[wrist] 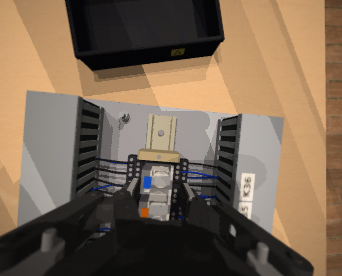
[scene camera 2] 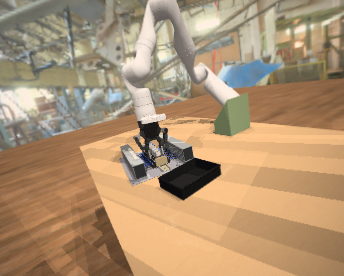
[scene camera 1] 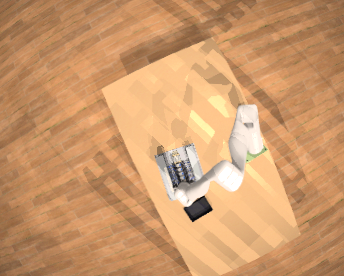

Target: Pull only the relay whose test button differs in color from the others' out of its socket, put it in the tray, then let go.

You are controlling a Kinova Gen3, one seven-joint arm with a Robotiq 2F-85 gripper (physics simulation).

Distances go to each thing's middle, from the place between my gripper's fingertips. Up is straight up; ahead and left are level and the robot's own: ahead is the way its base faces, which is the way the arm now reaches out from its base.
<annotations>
Now: the grey panel [wrist: 195, 133] 10 mm behind my hand, 60 mm to the right of it and 30 mm below it.
</annotations>
